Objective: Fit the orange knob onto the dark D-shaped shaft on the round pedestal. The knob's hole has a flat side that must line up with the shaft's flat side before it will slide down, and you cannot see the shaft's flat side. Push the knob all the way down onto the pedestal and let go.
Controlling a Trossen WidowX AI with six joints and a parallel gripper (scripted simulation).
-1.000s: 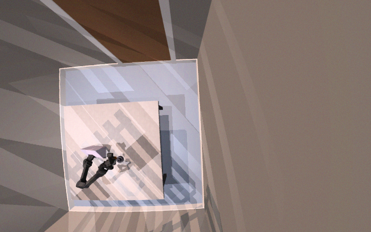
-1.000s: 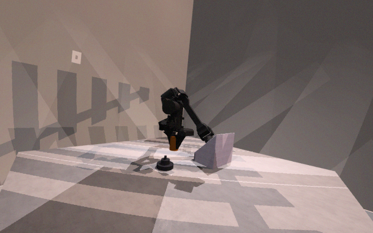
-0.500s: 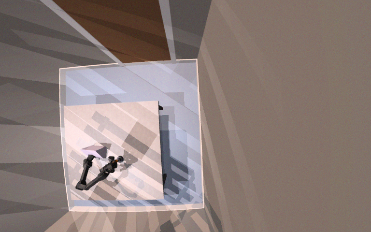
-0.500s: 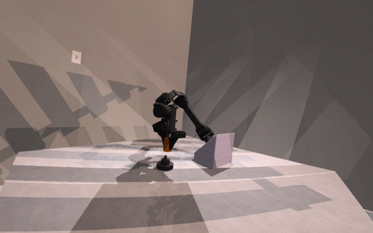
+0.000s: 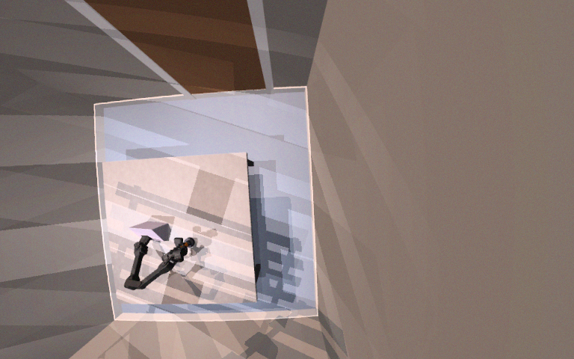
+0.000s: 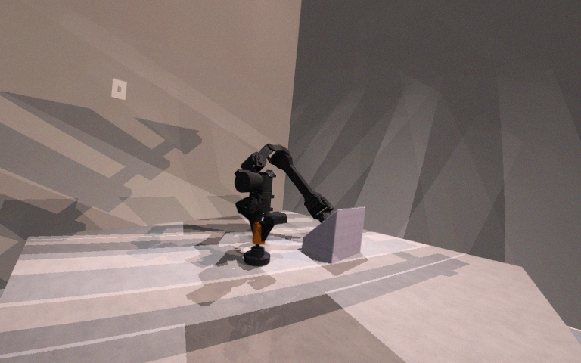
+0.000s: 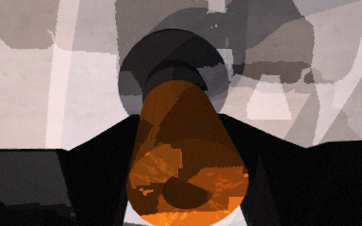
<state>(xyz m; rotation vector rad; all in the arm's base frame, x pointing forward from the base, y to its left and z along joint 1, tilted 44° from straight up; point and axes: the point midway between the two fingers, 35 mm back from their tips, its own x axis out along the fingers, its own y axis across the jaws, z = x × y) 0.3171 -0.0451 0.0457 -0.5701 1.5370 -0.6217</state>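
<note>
Right now my gripper tip is 2 cm below the orange knob. The rest, counted from my gripper tip: dark round pedestal (4 cm below).
</note>
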